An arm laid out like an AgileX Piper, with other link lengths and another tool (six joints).
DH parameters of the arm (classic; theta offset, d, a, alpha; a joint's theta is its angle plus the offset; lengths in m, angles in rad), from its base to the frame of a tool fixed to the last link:
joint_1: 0 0.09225 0 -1.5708
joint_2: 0.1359 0 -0.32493 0
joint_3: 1.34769 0 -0.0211 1.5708
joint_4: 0 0.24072 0 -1.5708
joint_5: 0 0 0 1.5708
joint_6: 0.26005 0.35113 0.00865 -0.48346
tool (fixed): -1.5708 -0.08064 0 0
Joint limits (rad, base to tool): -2.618..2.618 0..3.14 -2.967..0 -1.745..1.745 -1.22..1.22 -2.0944..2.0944
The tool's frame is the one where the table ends.
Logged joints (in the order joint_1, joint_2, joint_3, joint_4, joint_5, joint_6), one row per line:
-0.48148 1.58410 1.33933 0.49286 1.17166 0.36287
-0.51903 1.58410 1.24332 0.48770 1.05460 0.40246
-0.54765 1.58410 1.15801 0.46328 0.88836 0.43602
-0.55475 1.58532 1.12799 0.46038 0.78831 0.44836
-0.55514 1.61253 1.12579 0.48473 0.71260 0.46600
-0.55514 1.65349 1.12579 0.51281 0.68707 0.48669
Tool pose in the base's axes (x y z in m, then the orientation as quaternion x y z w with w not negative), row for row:
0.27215 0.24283 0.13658 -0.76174 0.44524 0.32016 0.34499
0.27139 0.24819 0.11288 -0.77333 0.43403 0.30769 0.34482
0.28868 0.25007 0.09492 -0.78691 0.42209 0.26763 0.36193
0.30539 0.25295 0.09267 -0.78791 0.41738 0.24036 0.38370
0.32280 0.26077 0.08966 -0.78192 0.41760 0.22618 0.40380
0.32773 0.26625 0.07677 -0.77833 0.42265 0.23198 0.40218
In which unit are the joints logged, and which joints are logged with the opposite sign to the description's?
The joints are logged in radians. Opposite sign: joint_1, joint_3, joint_6.
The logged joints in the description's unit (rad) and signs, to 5 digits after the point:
0.48148 1.58410 -1.33933 0.49286 1.17166 -0.36287
0.51903 1.58410 -1.24332 0.48770 1.05460 -0.40246
0.54765 1.58410 -1.15801 0.46328 0.88836 -0.43602
0.55475 1.58532 -1.12799 0.46038 0.78831 -0.44836
0.55514 1.61253 -1.12579 0.48473 0.71260 -0.46600
0.55514 1.65349 -1.12579 0.51281 0.68707 -0.48669

